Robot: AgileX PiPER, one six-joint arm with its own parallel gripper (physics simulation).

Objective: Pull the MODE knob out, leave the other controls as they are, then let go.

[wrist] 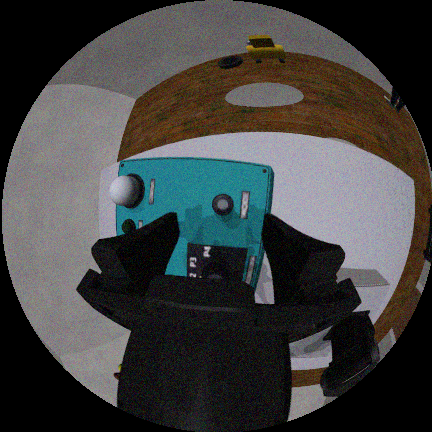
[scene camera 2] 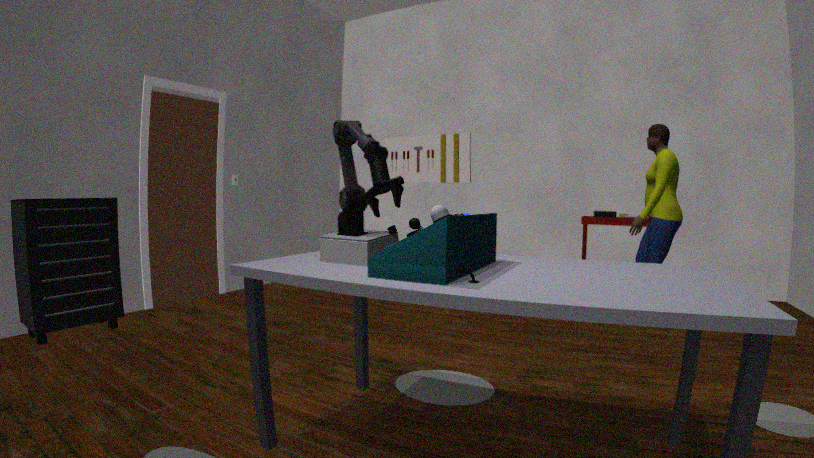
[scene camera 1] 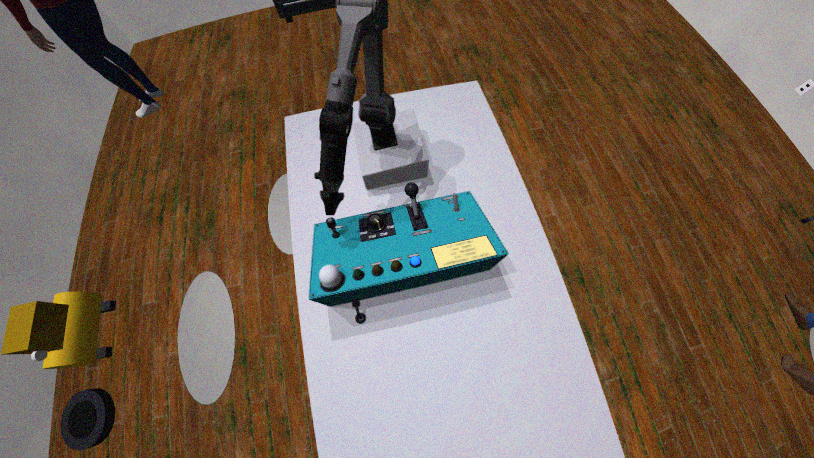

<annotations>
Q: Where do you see a teal control panel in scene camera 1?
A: At 445, 243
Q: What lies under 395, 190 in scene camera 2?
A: My gripper.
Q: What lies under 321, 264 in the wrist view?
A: My gripper.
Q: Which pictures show my gripper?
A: The wrist view, scene camera 2 and scene camera 1: all of them.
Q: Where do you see a teal control panel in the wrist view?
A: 146, 188
</annotations>
